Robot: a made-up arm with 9 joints. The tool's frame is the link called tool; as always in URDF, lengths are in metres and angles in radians. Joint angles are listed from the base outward.
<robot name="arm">
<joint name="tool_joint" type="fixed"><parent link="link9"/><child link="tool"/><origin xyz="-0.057 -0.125 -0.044" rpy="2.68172 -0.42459 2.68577"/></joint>
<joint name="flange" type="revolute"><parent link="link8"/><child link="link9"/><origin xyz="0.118 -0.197 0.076"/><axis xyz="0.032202 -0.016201 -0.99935"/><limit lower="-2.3" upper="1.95"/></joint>
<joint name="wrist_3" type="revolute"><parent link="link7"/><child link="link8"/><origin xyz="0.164 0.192 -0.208"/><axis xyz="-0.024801 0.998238 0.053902"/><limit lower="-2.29" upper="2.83"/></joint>
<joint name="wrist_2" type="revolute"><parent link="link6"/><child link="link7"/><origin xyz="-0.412 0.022 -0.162"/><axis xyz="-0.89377 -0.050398 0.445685"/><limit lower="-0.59" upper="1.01"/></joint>
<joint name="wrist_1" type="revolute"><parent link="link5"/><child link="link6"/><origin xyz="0.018 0.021 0.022"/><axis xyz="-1 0 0"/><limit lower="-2.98" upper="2.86"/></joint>
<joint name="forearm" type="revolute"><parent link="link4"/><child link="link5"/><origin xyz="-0.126 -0.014 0.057"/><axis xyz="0 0 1"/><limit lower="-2.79" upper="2.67"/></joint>
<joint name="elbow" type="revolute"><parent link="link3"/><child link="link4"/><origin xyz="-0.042 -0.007 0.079"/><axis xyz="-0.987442 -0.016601 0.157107"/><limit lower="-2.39" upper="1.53"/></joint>
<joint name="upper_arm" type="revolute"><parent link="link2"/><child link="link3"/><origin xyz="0.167 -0.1 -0.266"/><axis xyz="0 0 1"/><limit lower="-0.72" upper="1.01"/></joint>
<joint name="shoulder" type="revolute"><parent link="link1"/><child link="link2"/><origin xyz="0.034 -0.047 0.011"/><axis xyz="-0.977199 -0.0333 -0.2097"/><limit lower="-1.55" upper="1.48"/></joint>
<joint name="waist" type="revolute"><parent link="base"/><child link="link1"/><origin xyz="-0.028 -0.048 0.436"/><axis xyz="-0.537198 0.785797 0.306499"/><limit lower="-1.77" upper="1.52"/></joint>
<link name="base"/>
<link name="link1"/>
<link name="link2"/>
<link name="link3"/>
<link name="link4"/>
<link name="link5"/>
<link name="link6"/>
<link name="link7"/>
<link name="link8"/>
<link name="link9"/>
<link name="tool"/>
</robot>
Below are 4 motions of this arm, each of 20 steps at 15 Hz.
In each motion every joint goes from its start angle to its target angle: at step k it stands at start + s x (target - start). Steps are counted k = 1, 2, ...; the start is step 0. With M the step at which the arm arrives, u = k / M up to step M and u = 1 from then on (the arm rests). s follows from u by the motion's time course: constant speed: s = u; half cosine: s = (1 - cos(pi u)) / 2; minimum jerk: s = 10 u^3 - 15 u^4 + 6 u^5.
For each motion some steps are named. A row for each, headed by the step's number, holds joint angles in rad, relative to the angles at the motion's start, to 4 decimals.
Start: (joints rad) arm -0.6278 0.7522 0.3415 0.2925 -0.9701 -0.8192 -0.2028 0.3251 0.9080
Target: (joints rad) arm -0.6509 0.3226 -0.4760 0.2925 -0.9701 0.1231 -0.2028 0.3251 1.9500
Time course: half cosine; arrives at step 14
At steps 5, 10, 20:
5: -0.0065 -0.1216 -0.2314 0.0000 0.0000 0.2667 0.0000 0.0000 0.2949
10: -0.0188 -0.3487 -0.6636 0.0000 0.0000 0.7649 0.0000 0.0000 0.8458
20: -0.0231 -0.4296 -0.8175 0.0000 0.0000 0.9423 0.0000 0.0000 1.0420

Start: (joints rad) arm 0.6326 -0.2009 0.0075 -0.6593 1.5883 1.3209 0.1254 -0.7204 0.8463
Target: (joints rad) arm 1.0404 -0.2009 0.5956 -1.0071 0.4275 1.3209 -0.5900 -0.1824 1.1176
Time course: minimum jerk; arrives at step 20
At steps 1, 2, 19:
1: 0.0005 0.0000 0.0007 -0.0004 -0.0013 0.0000 -0.0008 0.0006 0.0003
2: 0.0035 0.0000 0.0050 -0.0030 -0.0099 0.0000 -0.0061 0.0046 0.0023
19: 0.4073 0.0000 0.5874 -0.3474 -1.1595 0.0000 -0.7146 0.5374 0.2710

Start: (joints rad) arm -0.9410 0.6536 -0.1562 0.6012 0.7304 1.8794 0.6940 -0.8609 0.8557
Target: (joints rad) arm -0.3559 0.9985 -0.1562 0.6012 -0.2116 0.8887 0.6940 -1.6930 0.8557
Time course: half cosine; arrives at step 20
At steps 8, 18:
8: 0.2021 0.1192 0.0000 0.0000 -0.3255 -0.3423 0.0000 -0.2875 0.0000
18: 0.5708 0.3365 0.0000 0.0000 -0.9189 -0.9665 0.0000 -0.8117 0.0000

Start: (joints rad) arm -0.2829 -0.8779 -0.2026 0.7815 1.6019 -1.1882 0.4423 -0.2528 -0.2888
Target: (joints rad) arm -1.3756 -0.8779 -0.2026 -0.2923 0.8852 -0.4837 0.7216 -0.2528 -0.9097
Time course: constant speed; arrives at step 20
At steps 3, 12, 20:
3: -0.1639 0.0000 0.0000 -0.1611 -0.1075 0.1057 0.0419 0.0000 -0.0931
12: -0.6556 0.0000 0.0000 -0.6443 -0.4300 0.4227 0.1676 0.0000 -0.3725
20: -1.0927 0.0000 0.0000 -1.0738 -0.7167 0.7045 0.2793 0.0000 -0.6209

